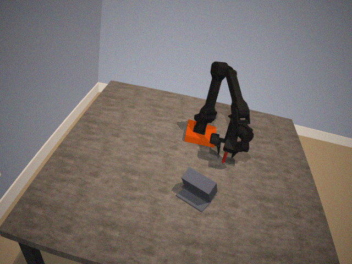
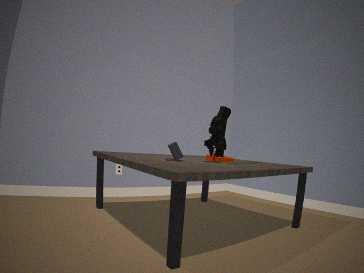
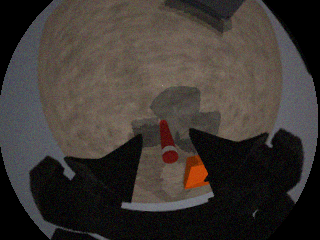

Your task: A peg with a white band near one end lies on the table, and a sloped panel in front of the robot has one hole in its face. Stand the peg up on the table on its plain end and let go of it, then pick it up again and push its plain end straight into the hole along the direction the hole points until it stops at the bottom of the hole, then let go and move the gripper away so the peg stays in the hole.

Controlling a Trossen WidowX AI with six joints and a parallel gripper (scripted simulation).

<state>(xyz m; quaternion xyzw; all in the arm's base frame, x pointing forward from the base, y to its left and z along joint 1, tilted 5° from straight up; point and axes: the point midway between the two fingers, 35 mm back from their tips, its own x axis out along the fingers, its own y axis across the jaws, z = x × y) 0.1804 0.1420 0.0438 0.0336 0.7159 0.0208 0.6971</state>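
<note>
Right now my gripper tip is 26 cm short of the grey sloped panel, 11 cm to the left of it and 3 cm below it. Round my gripper tip: red peg: 2 cm above; then flat grey foot plate: 29 cm ahead, 12 cm to the right, 4 cm below.
</note>
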